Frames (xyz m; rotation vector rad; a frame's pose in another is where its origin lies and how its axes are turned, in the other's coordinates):
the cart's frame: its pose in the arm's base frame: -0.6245 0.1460 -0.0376 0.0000 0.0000 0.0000
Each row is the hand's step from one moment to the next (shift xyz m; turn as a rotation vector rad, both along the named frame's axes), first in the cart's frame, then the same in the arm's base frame.
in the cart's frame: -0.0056 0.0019 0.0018 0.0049 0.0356 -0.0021
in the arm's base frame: -0.0056 0.0019 0.0018 0.0049 0.0356 -0.0021
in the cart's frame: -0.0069 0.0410 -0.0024 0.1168 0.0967 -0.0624
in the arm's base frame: -0.0069 0.0410 -0.0024 0.1168 0.0967 -0.0624
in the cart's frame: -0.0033 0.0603 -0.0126 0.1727 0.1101 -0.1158
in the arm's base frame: -0.0033 0.0603 -0.0126 0.1727 0.1101 -0.1158
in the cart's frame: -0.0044 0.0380 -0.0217 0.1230 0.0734 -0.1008
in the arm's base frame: -0.0044 0.0380 -0.0217 0.1230 0.0734 -0.1008
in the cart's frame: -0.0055 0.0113 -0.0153 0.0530 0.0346 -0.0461
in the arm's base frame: -0.0055 0.0113 -0.0153 0.0530 0.0346 -0.0461
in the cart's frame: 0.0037 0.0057 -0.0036 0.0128 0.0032 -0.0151
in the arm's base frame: 0.0037 0.0057 -0.0036 0.0128 0.0032 -0.0151
